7 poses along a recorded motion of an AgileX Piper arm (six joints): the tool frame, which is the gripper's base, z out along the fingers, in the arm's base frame.
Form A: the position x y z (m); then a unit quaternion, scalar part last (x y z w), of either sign.
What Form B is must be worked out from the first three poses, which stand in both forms.
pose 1, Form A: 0.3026 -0.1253 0.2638 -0.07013 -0.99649 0.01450 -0.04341
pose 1, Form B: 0.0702 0.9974 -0.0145 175.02 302.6 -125.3 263.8
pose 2, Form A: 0.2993 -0.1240 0.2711 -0.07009 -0.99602 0.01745 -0.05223
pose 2, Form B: 0.0702 0.9974 -0.0175 174.01 299.3 -124.0 271.1
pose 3, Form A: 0.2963 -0.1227 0.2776 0.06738 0.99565 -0.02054 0.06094
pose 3, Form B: 0.0675 0.9975 -0.0206 173.01 296.3 -122.7 277.6
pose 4, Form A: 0.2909 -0.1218 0.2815 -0.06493 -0.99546 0.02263 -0.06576
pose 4, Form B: 0.0651 0.9976 -0.0227 172.46 290.9 -121.8 281.5
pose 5, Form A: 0.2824 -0.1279 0.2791 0.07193 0.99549 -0.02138 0.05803
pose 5, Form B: 0.0721 0.9972 -0.0214 173.35 282.4 -127.9 279.1
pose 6, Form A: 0.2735 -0.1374 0.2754 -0.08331 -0.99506 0.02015 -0.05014
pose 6, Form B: 0.0834 0.9963 -0.0202 174.25 273.5 -137.4 275.4
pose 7, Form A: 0.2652 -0.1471 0.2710 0.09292 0.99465 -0.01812 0.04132
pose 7, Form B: 0.0930 0.9955 -0.0181 175.26 265.2 -147.1 271.0
